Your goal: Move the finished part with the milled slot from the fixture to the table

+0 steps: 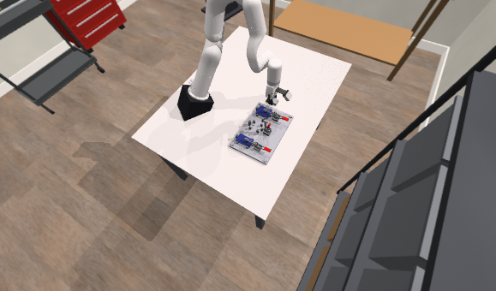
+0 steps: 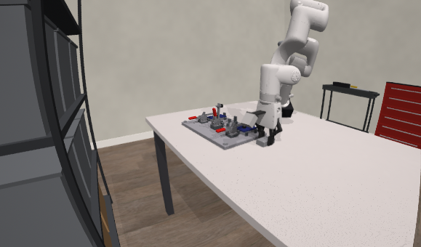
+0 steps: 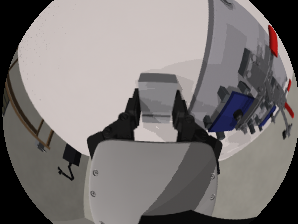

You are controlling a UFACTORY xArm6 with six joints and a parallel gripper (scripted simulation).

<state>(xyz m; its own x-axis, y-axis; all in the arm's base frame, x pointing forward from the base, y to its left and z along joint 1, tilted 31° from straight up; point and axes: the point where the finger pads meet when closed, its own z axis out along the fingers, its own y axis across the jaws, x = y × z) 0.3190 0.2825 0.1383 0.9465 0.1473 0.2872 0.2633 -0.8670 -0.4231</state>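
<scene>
Now: hand 10 mm past the grey finished part and 10 mm above it. From my hand the other things lie so: blue blank (30 mm ahead, 110 mm to the right, 10 mm above); then grey fixture plate (110 mm ahead, 200 mm to the right, 10 mm below).
</scene>
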